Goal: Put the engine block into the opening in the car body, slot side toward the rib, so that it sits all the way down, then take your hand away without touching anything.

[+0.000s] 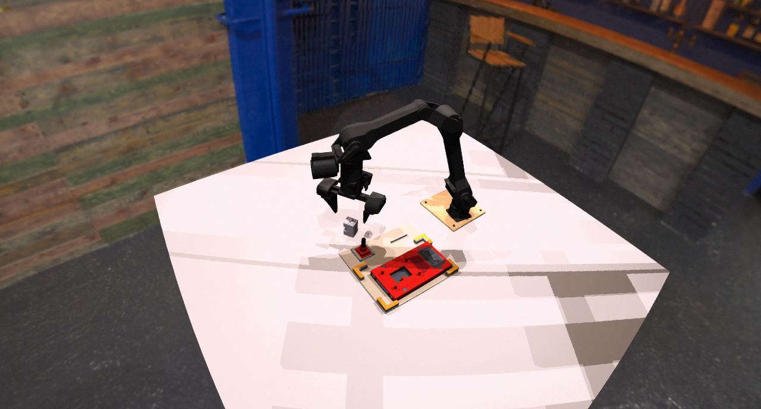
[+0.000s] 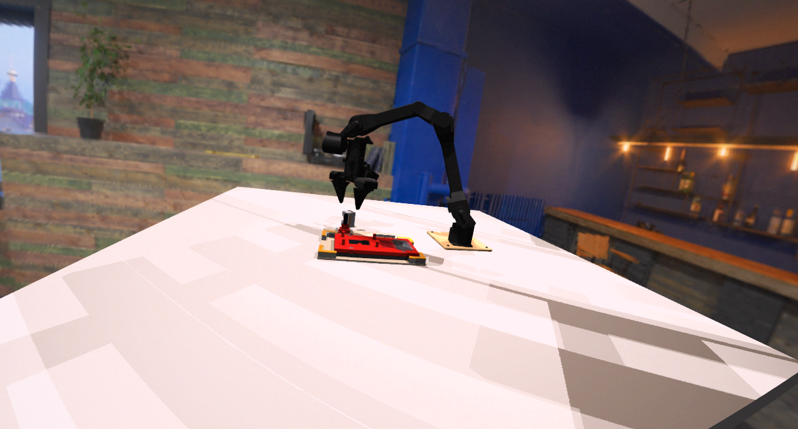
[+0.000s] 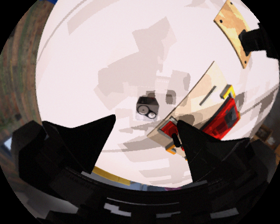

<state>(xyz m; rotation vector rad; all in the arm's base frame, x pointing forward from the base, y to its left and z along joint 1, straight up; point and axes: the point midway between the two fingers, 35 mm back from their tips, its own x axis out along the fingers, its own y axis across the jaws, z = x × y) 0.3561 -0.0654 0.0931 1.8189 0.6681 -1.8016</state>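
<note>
Now: gripper tip 4 cm above the grey finned engine block. From my gripper tip the other things lie so: black upright peg 9 cm to the left, 3 cm below.
</note>
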